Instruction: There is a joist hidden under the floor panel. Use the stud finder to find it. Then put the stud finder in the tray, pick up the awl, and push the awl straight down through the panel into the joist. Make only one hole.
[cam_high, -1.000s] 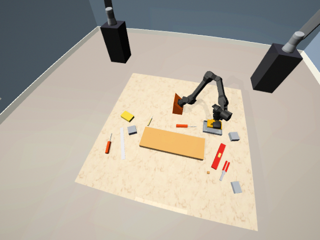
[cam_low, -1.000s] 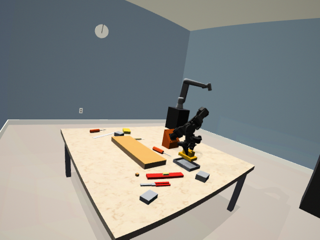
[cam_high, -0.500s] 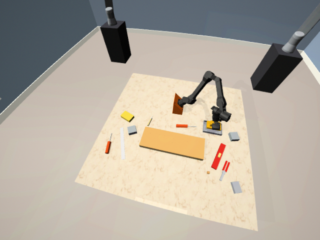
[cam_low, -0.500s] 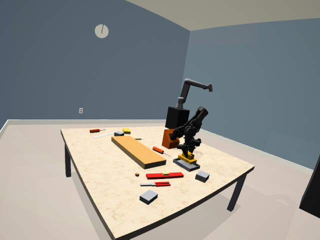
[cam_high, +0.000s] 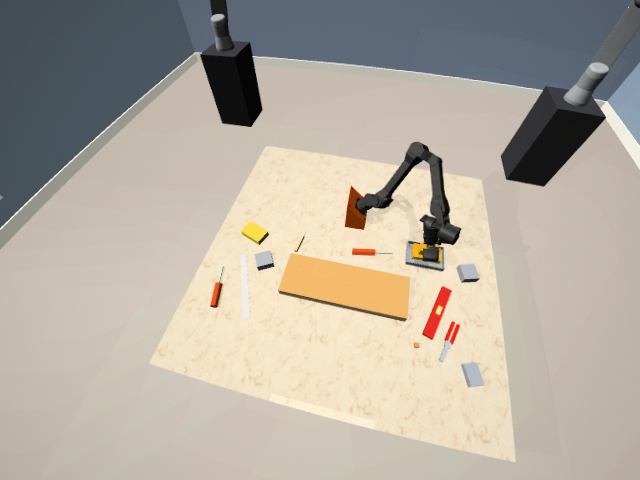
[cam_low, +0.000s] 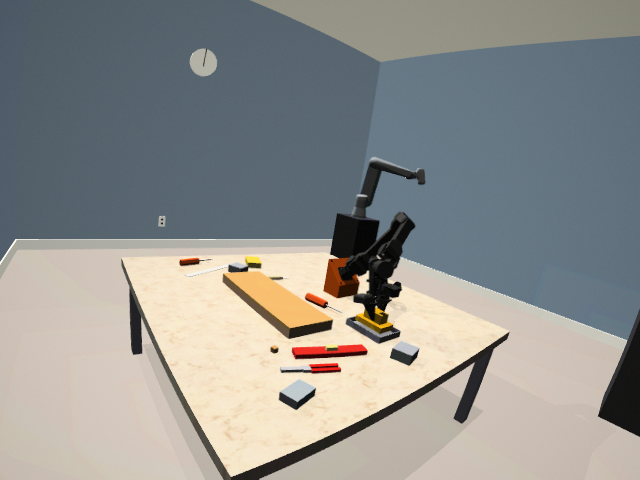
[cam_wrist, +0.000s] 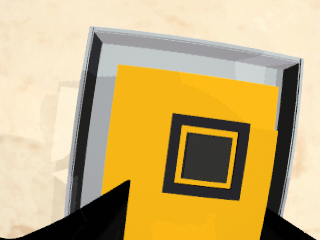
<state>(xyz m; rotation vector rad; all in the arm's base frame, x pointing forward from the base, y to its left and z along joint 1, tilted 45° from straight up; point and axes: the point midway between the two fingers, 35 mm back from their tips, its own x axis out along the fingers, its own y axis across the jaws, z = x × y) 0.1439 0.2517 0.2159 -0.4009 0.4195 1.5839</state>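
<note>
My gripper tip is now 10 mm to the right of the yellow stud finder and 20 mm below it. The rest, counted from my gripper tip: square light: 20 mm to the left, 30 mm above; then grey tray: 10 mm to the right, 30 mm below; then red level: 250 mm ahead, 50 mm to the left, 30 mm below.
</note>
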